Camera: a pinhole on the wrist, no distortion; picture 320 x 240 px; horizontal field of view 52.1 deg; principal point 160.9 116.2 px. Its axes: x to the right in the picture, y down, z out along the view. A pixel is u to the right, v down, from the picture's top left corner.
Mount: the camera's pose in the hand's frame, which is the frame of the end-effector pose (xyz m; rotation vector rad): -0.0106 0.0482 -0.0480 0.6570 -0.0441 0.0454
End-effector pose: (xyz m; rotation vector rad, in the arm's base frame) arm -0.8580 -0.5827 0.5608 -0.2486 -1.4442 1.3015
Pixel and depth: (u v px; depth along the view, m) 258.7 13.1 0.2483
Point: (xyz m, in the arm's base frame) -0.8842 -0.6560 0.7488
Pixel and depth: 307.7 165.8 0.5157
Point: -1.1691 -0.7402 0.9288
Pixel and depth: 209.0 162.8 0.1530
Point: -0.9169 -0.6368 0.6063
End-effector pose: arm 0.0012 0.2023 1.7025 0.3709 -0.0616 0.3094
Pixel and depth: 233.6 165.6 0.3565
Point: 0.0921 0.0085 1.9180
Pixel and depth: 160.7 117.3 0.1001
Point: -0.0077 0.1757 1.7257
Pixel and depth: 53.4 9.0 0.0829
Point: -0.0278 0.1696 1.6890
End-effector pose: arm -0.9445 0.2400 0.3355 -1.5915 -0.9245 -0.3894
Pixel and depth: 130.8 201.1 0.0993
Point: -0.9648 0.2748 0.3024
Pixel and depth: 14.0 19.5 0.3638
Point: -1.2906 0.3312 0.3483
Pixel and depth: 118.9 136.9 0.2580
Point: -1.0883 0.3753 0.3243
